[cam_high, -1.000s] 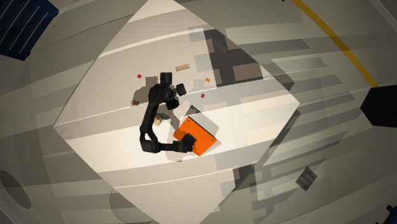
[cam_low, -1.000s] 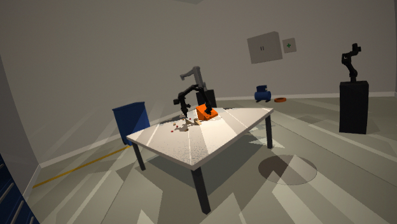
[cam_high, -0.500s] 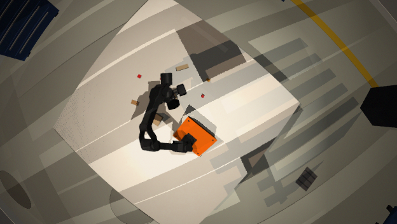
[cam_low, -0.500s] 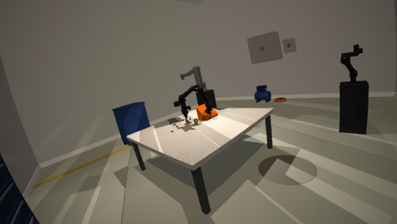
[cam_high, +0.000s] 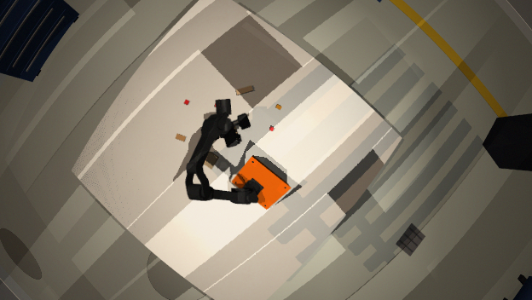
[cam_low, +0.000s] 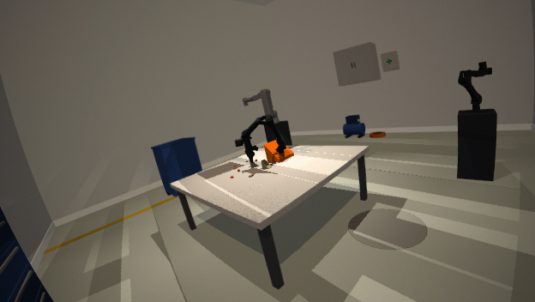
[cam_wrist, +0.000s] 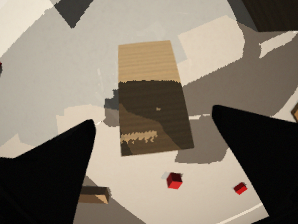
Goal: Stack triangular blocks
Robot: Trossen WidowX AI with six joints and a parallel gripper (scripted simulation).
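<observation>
The light wooden triangular block is 3 cm below my gripper tip. Round my gripper tip: small orange cube: 10 cm behind, 22 cm to the right, 4 cm below.
</observation>
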